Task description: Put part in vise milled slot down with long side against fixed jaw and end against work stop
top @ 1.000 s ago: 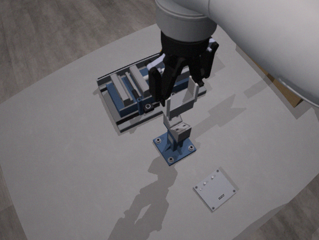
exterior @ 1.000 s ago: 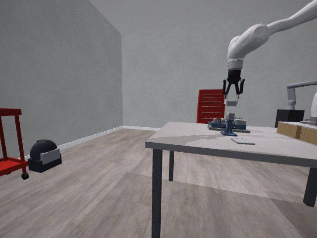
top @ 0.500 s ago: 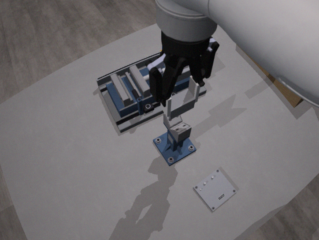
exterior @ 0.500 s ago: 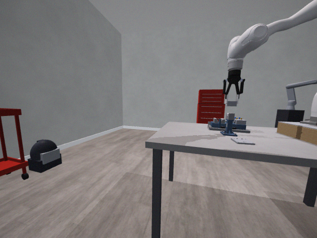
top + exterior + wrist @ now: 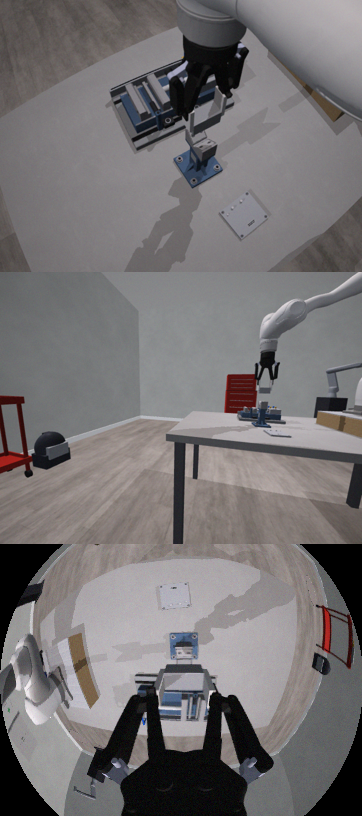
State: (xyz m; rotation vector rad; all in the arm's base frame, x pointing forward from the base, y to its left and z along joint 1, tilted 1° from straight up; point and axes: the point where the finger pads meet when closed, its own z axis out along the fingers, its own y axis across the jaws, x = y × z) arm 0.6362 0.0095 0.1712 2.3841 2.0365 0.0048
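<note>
My hand is 3 cm above the part and 1 cm to the left of it. Also, from my hand: work stop 17 cm below, 16 cm to the right, 1 cm ahead; then moving jaw 20 cm to the right, 18 cm below, 3 cm behind; then blue post 20 cm below, 14 cm to the right, 2 cm ahead.
</note>
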